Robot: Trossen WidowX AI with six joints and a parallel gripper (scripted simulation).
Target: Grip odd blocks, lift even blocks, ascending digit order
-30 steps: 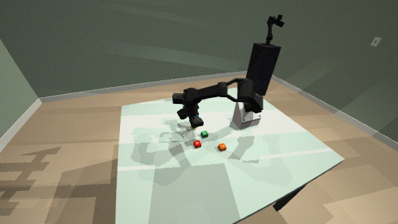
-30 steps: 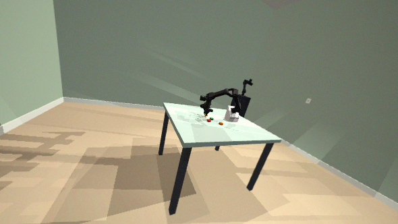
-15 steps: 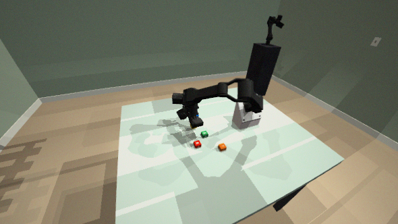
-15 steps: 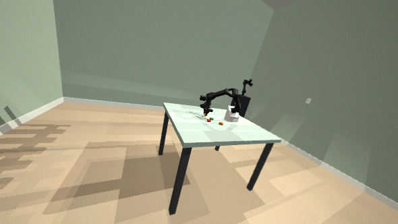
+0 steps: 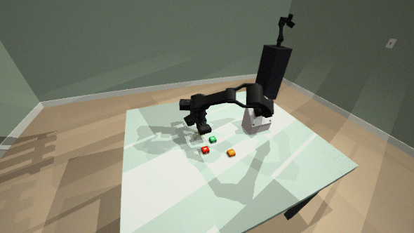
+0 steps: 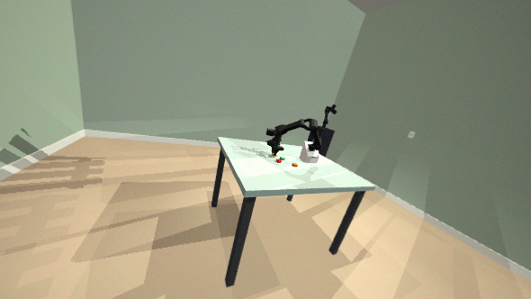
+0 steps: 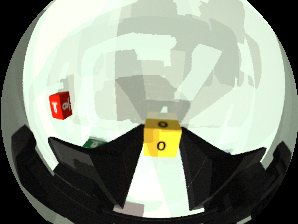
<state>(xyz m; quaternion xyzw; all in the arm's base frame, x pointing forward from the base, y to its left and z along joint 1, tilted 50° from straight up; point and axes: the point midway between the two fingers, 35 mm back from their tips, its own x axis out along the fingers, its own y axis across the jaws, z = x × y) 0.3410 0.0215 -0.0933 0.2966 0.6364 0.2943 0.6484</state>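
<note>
The yellow block lies 1 cm behind my gripper tip. From my gripper tip the other things lie so: blue block (10 cm to the right, 6 cm behind); green block (8 cm to the left, 5 cm behind); red block (13 cm to the left, 2 cm ahead).
</note>
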